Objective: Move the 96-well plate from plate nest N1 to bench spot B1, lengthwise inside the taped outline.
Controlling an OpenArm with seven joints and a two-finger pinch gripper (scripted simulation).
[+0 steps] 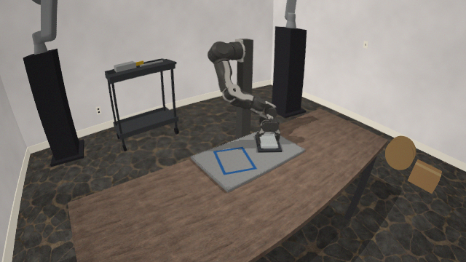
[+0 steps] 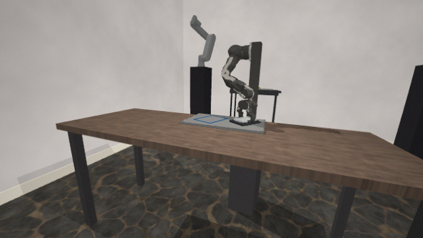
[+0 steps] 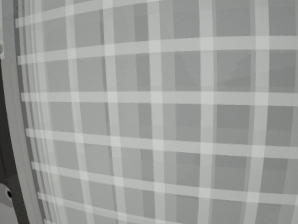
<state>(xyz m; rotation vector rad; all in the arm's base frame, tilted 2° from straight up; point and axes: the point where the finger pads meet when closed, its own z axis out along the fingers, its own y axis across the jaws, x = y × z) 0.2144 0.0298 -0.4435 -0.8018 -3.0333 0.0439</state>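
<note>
Now: the white 96-well plate right at my hand. Also, from my hand: black plate nest 10 mm below.
</note>
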